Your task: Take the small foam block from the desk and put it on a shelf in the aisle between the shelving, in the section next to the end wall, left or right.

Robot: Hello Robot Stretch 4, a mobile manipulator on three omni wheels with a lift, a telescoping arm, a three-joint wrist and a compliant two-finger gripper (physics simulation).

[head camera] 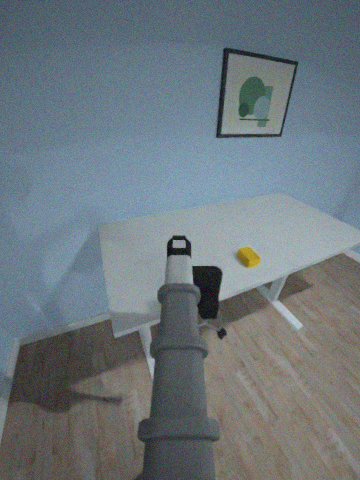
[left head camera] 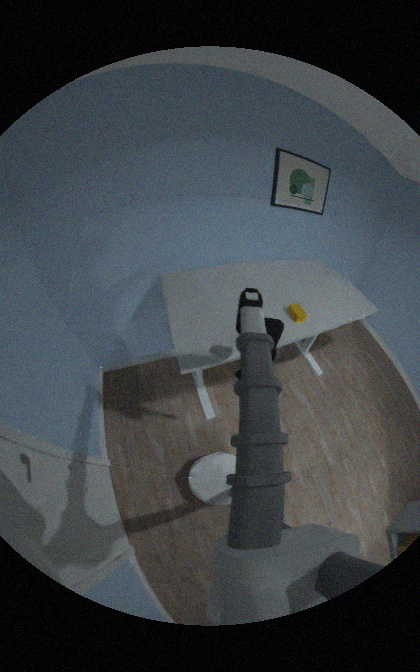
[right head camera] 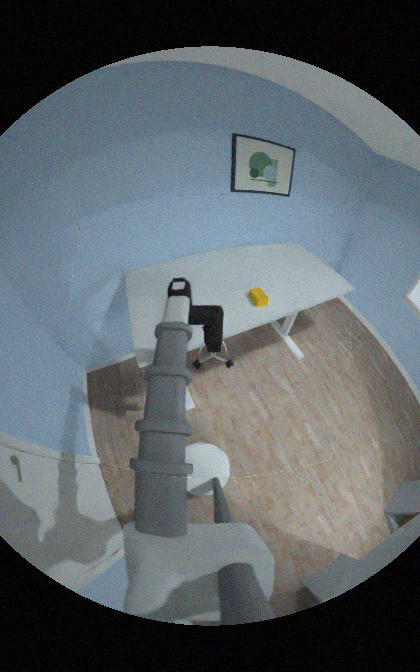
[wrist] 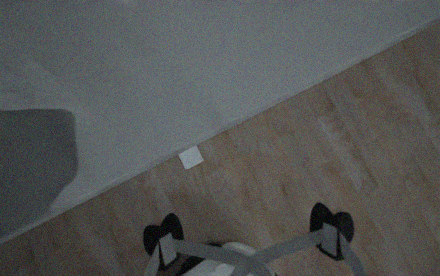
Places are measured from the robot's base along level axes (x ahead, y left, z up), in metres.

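Where they show: gripper, fingertip midpoint: (head camera: 202,336) (wrist: 245,225).
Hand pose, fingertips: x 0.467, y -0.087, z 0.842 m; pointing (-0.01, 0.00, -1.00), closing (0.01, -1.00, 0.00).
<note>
After its pixels a point has its place.
The small yellow foam block (head camera: 248,256) @(x 0.773, y -0.316, z 0.967 m) (left head camera: 296,312) (right head camera: 258,297) lies on the white desk (head camera: 310,220) @(x 1.206, y -0.885, z 0.922 m) (left head camera: 200,295) (right head camera: 310,275) (wrist: 200,60) @(x 0.591, y -0.066, z 0.922 m), near its front edge and right of the extended arm. It does not show in the wrist view. My gripper (right head camera: 213,363) (wrist: 245,225) @(x 0.467, y -0.087, z 0.842 m) is open and empty, its two dark fingertips wide apart. It points down on the near side of the desk's front edge, left of the block, with floor behind the fingertips. In the head view the arm partly hides it. The shelving does not show.
The telescoping arm (head camera: 179,380) @(x 0.185, y 0.000, z 1.259 m) (left head camera: 260,415) (right head camera: 162,405) reaches out over the desk's left part. A blue wall with a framed picture (head camera: 257,95) @(x 1.538, y -0.481, z 1.618 m) (left head camera: 301,181) (right head camera: 263,165) stands behind the desk. A grey piece of furniture (left head camera: 407,517) (right head camera: 407,500) shows at the lower right.
</note>
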